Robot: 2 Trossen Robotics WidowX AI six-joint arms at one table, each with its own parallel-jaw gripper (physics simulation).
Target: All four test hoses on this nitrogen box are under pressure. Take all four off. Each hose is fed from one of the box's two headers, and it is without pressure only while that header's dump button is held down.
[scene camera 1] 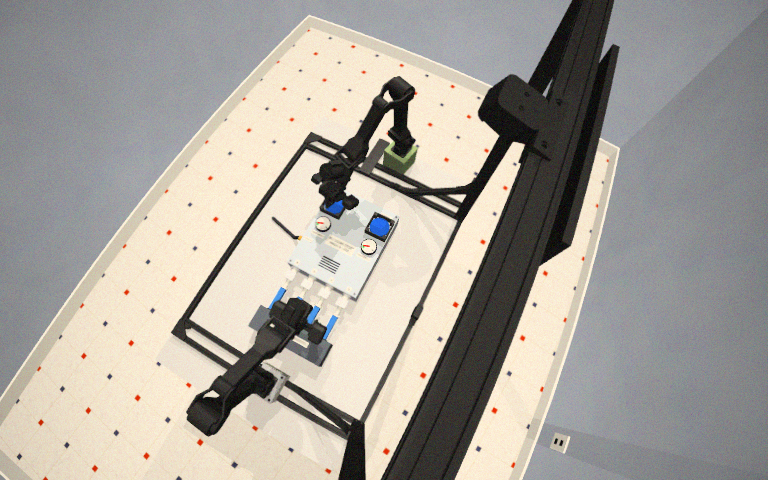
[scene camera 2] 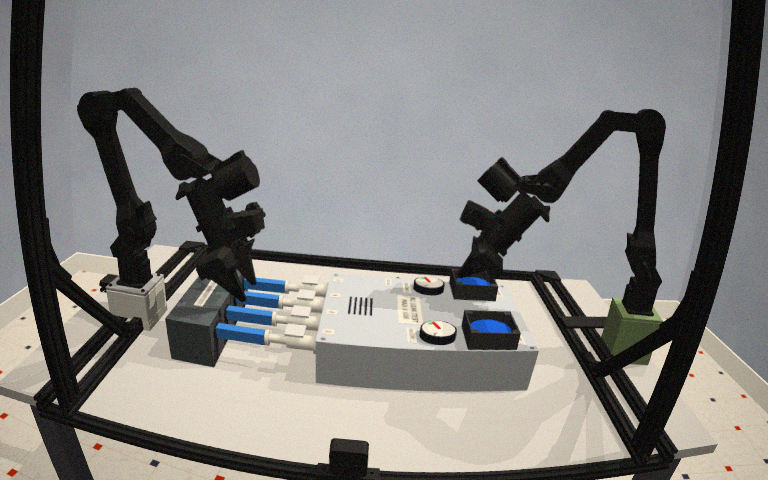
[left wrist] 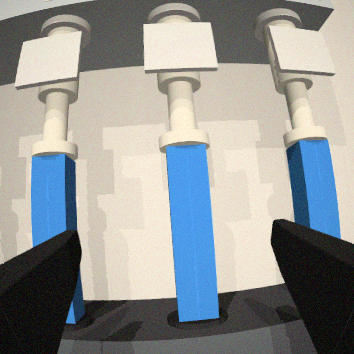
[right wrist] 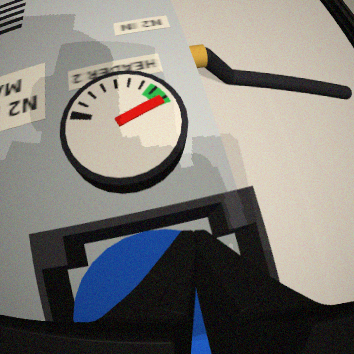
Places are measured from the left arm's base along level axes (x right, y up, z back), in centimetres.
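Where they show: left gripper, fingertip midpoint: (scene camera 2: 249, 292) (left wrist: 176, 238); right gripper, fingertip midpoint: (scene camera 1: 326, 207) (scene camera 2: 458, 276) (right wrist: 192, 241); left arm's base at its link origin: (scene camera 1: 265, 382) (scene camera 2: 134, 280); right arm's base at its link origin: (scene camera 1: 401, 149) (scene camera 2: 637, 308).
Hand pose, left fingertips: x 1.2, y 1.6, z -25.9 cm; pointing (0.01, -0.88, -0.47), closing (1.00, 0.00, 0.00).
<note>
Things, the pixels of their centre, and the offset from my left fingertips. "*": a spot on its surface instead.
- nearest hose at a spot on its surface: (scene camera 2: 241, 332) * dx +8.8, dy -3.2, dz -0.6 cm
- farthest at a spot on its surface: (scene camera 2: 267, 284) * dx -12.1, dy -3.5, dz -0.6 cm
- centre hose at a spot on its surface: (left wrist: 192, 270) * dx +0.8, dy -3.1, dz +1.7 cm
- left hose at a spot on its surface: (left wrist: 49, 200) * dx -6.0, dy -3.1, dz -1.9 cm
- right hose at a spot on its surface: (left wrist: 317, 190) * dx +7.6, dy -3.1, dz -1.7 cm
- header 2 button at the middle of its body: (right wrist: 165, 316) (scene camera 2: 472, 289) (scene camera 1: 334, 206) dx -12.7, dy -1.1, dz -39.8 cm
- header 2 gauge at a spot on its surface: (right wrist: 120, 155) * dx -12.3, dy -0.1, dz -33.0 cm
- header 1 button at the middle of its body: (scene camera 2: 489, 335) (scene camera 1: 379, 227) dx +6.3, dy -1.1, dz -40.1 cm
- header 1 gauge at a spot on its surface: (scene camera 2: 437, 332) (scene camera 1: 372, 248) * dx +7.8, dy -0.1, dz -31.3 cm
- dark block at a spot on its surface: (scene camera 2: 189, 339) * dx +11.5, dy -4.8, dz +8.4 cm
- black inlet hose at a spot on its surface: (right wrist: 290, 85) * dx -27.4, dy -8.5, dz -25.5 cm
The grey nitrogen box (scene camera 1: 351, 271) (scene camera 2: 424, 367) has four blue hoses, all coupled to it. In scene camera 2, the nearest hose (scene camera 2: 241, 332), the second (scene camera 2: 249, 314), the third (scene camera 2: 261, 299) and the farthest (scene camera 2: 267, 284) show. My left gripper (scene camera 2: 246, 290) (left wrist: 176, 238) is open and empty. Its fingers stand either side of the centre hose (left wrist: 192, 270), over the left hose (left wrist: 49, 200) and right hose (left wrist: 317, 190). My right gripper (scene camera 2: 480, 272) (right wrist: 192, 241) is shut over the header 2 button (scene camera 1: 334, 207) (right wrist: 127, 270); contact is unclear. The header 2 gauge (right wrist: 120, 155) needle is in green.
The header 1 button (scene camera 1: 379, 226) (scene camera 2: 490, 326) and header 1 gauge (scene camera 1: 368, 246) (scene camera 2: 437, 332) are beside them. A dark block (scene camera 2: 189, 339) stands at the hoses' far ends. A black inlet hose (right wrist: 290, 85) leaves the box's side. Black frame rails (scene camera 2: 198, 448) surround the work area.
</note>
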